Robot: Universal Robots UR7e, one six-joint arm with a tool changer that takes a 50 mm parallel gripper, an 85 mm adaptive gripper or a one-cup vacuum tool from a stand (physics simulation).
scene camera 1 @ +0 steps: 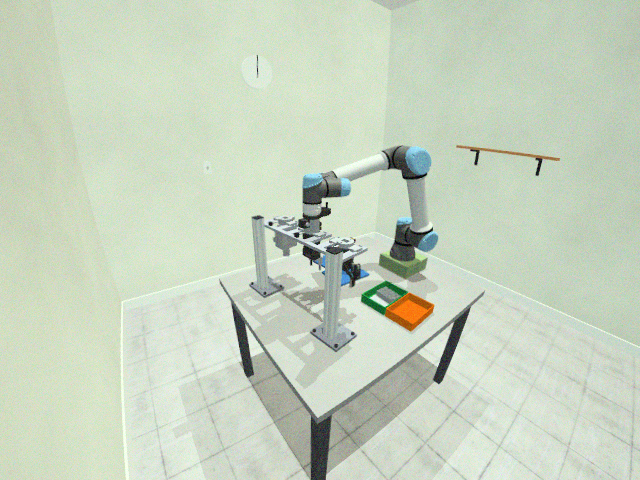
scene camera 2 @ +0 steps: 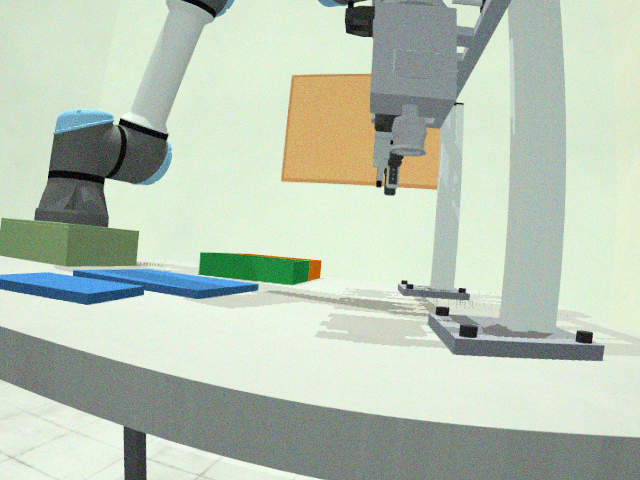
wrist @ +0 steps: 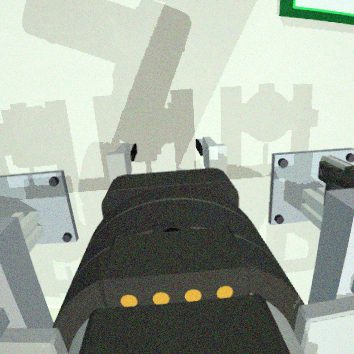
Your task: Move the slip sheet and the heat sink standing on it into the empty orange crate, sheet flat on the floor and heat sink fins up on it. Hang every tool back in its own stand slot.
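Frame: origin at the arm's base, x ahead, y left, z up, level; metres.
Seen in the pictures: arm's base, origin of the base link: (scene camera 1: 402, 255) (scene camera 2: 71, 224).
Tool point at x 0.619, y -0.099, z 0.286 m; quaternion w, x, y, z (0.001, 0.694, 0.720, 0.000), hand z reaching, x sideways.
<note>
Offsets run from my tool point to a thing's middle.
The heat sink @(0.281 m back, 0.237 m left, 0.340 m down) (scene camera 1: 388, 294) is a small grey block in the green crate @(0.256 m back, 0.304 m left, 0.339 m down) (scene camera 1: 373, 305) (scene camera 2: 253, 268) (wrist: 317, 15). A pale surface shows beside it; I cannot tell whether this is the slip sheet or the crate floor, and the fins are too small to make out. The orange crate (scene camera 1: 399, 319) (scene camera 2: 314, 270) stands against the green one and looks empty. My gripper (scene camera 1: 315, 262) (wrist: 166, 147), the parallel one, is at the middle slot of the tool stand (scene camera 1: 261, 253) (scene camera 2: 535, 155), under the arm's wrist. Its fingers are apart with nothing between them. Whether it is locked to the arm is hidden.
The vacuum tool @(0.004 m ahead, 0.189 m right, 0.093 m down) (scene camera 1: 285, 242) (scene camera 2: 413, 62) hangs in one end slot and the adaptive gripper (scene camera 1: 352, 271) (scene camera 2: 392, 173) in the other, close beside my gripper. Two blue plates @(0.331 m back, 0.239 m right, 0.355 m down) (scene camera 2: 72, 286) @(0.301 m back, 0.059 m right, 0.355 m down) (scene camera 2: 170, 282) lie on the table near the green arm base (scene camera 1: 403, 264) (scene camera 2: 103, 248). The stand's posts rise at both sides.
</note>
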